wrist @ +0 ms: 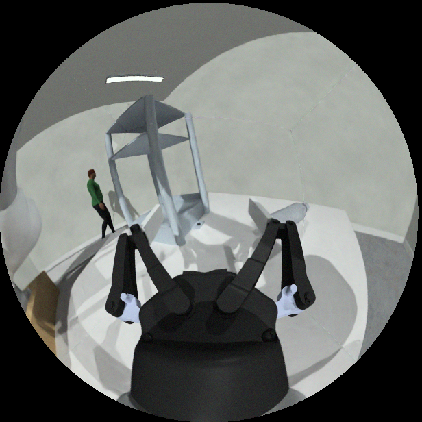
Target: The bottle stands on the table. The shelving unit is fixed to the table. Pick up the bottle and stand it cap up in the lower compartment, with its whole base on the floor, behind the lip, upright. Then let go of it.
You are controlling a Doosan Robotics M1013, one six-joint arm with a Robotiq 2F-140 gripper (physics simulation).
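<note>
The grey bottle (294, 213) lies on its side on the white table (336, 235), just beyond the right finger, which hides part of it. Its cap cannot be made out clearly. The light blue-grey shelving unit (156, 150) stands farther off, left of the middle, behind and between the fingers. Its lower floor shows at the foot of the posts, partly hidden by the front post and the left finger. My gripper (204, 207) is open wide and empty, with the bottle outside its right finger.
A white rounded arm part (21, 227) is at the left edge. A brown block-like object (44, 307) is at the lower left. A person in a green top (95, 192) stands beyond the table at the left. The table's right edge borders grey floor.
</note>
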